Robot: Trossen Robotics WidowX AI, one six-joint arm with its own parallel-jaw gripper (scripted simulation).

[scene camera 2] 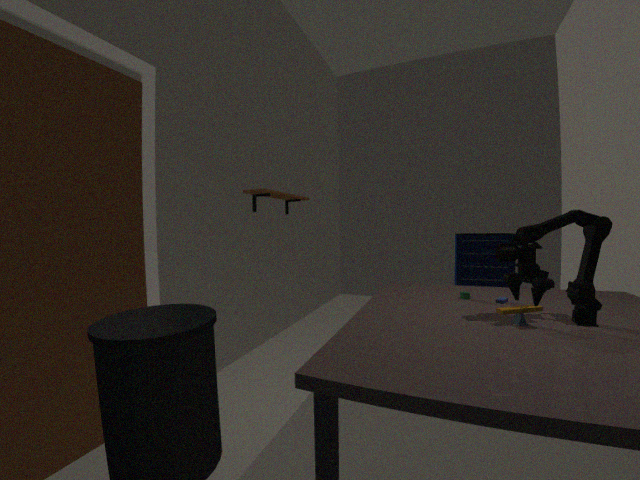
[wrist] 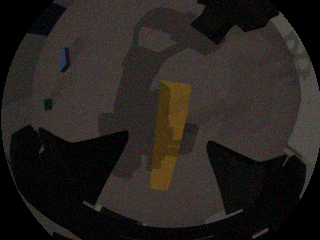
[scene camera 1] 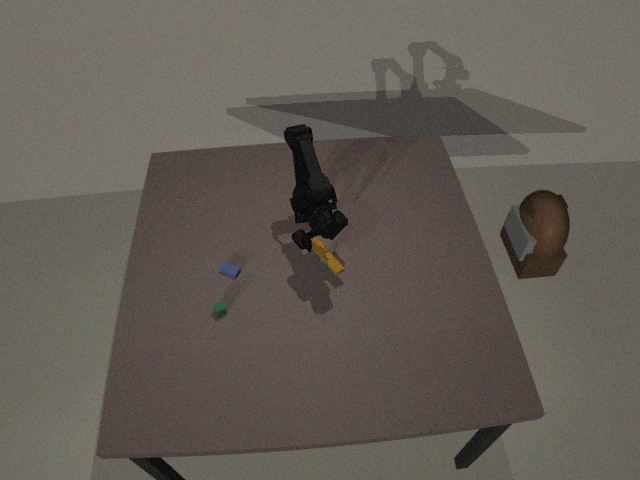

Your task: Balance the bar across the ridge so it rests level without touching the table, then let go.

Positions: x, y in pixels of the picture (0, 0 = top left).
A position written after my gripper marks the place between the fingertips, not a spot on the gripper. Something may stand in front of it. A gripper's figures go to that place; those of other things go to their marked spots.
Labels:
My gripper [wrist: 169, 140]: 10 cm from the lens. A yellow bar [wrist: 172, 108]: 10 cm from the lens.

